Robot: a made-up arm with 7 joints.
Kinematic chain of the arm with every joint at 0, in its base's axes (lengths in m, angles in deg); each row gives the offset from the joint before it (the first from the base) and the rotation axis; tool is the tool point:
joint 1: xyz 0 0 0 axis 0 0.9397 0.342
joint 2: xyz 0 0 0 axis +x
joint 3: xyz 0 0 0 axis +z
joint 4: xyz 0.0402 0 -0.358 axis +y
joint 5: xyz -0.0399 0 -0.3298 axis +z
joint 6: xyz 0 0 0 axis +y
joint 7: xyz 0 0 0 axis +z
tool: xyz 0 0 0
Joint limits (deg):
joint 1: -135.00..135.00
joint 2: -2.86..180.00
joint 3: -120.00..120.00
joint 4: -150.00..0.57
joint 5: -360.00..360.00
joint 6: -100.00..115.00
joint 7: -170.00..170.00
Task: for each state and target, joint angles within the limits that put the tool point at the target. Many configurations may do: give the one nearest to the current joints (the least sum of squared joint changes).
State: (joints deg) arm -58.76 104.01 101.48 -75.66 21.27 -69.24 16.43
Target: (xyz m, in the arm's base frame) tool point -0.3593 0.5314 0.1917
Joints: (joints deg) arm -76.33 122.42 111.54 -42.92 21.27 -69.24 16.43
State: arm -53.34 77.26 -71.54 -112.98 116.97 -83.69 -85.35
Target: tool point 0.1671 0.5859 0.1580
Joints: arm -51.94 124.37 -78.61 -62.62 116.97 -83.69 -85.35
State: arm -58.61 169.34 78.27 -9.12 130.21 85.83 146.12
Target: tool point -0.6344 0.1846 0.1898
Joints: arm -79.66 179.93 78.18 0.51 130.21 85.83 146.12
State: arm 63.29 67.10 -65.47 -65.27 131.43 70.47 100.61
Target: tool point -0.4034 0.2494 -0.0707
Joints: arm 79.58 95.95 -78.05 -105.75 131.43 70.47 100.61
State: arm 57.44 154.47 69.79 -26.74 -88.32 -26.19 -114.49
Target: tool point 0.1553 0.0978 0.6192
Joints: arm 16.22 145.28 90.79 -55.63 -88.32 -26.19 -114.49
